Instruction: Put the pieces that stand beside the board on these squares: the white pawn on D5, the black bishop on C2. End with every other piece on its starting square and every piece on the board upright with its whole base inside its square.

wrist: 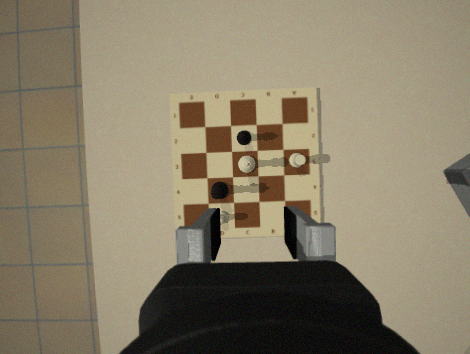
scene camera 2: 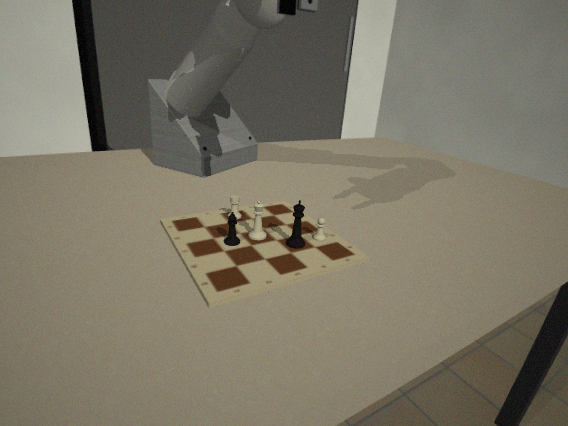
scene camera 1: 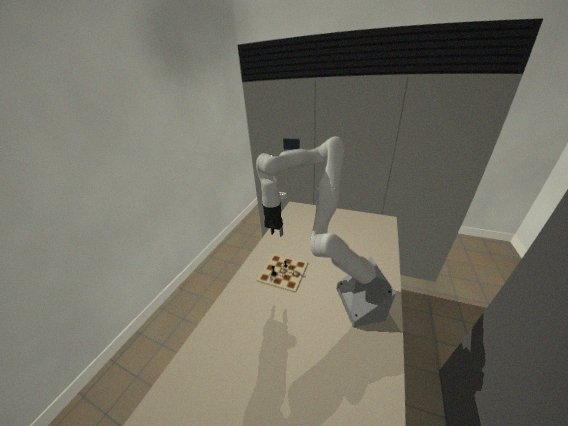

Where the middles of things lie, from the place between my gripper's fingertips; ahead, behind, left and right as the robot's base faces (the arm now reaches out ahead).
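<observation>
Board (scene camera 2: 222, 273): my gripper 280 mm above it, 40 mm to the left of it.
</observation>
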